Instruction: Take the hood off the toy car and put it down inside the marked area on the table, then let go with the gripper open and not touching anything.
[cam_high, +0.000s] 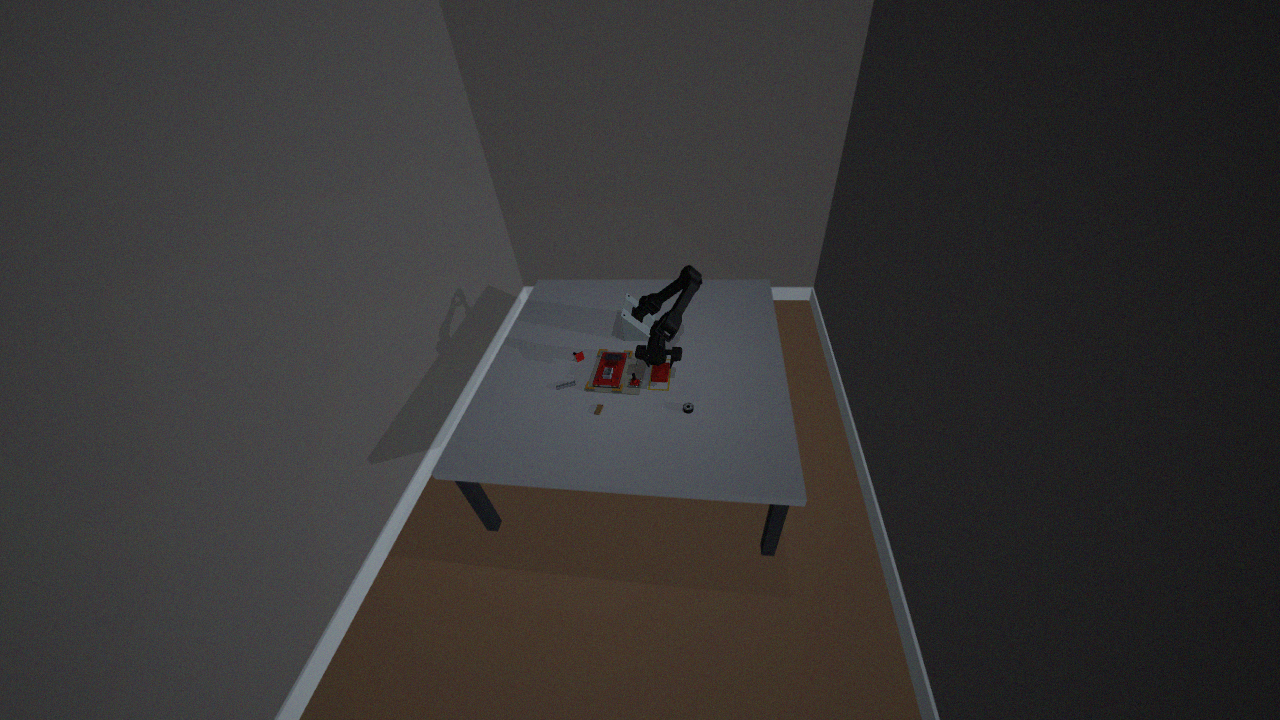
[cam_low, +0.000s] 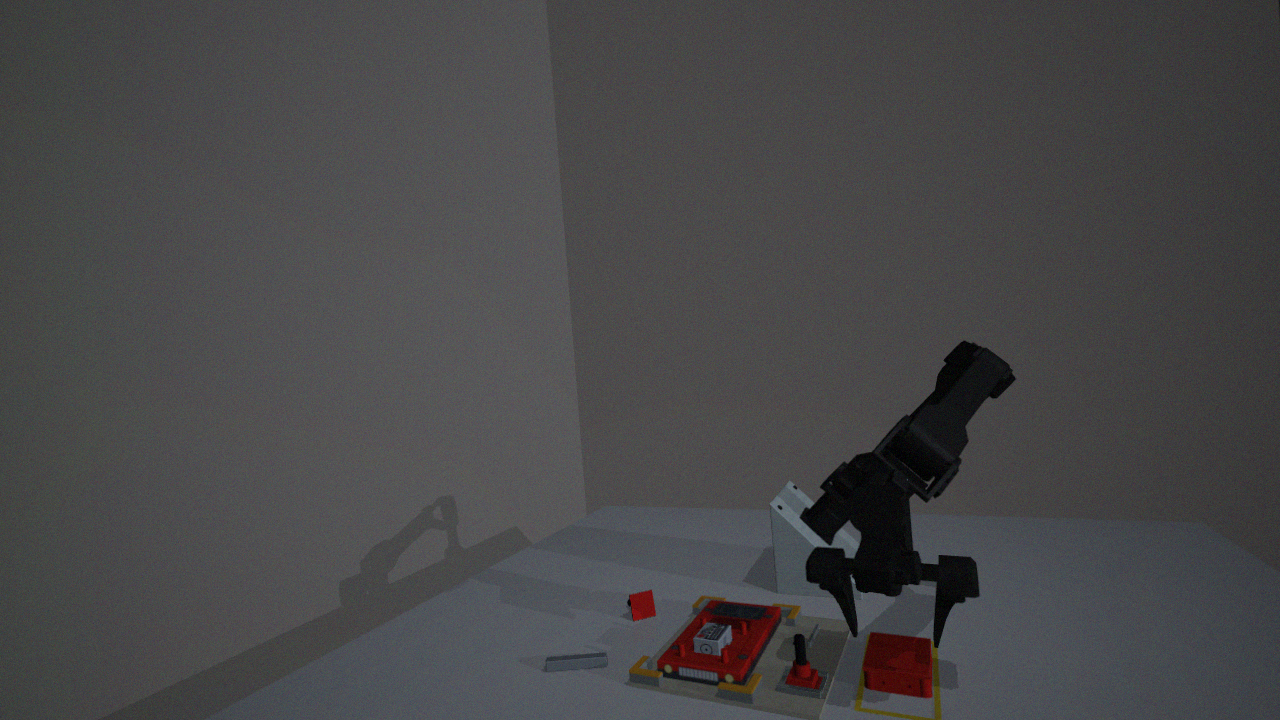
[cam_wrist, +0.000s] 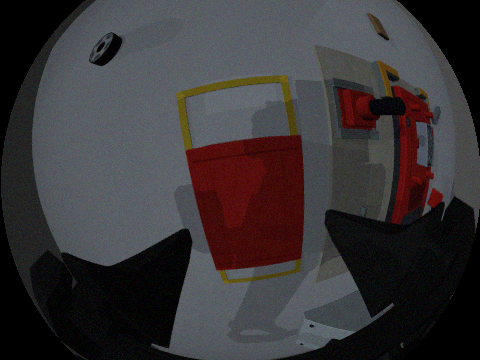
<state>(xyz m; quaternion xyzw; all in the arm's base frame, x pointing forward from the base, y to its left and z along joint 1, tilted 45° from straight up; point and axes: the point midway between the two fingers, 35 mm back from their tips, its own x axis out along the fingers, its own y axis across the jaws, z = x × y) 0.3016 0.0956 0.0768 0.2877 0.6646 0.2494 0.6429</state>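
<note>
The red hood is 20 mm below my gripper tip. The rest, counted from my gripper tip: black wheel 200 mm ahead, 120 mm to the left, 30 mm below; tan block 210 mm ahead, 230 mm to the right, 30 mm below.
</note>
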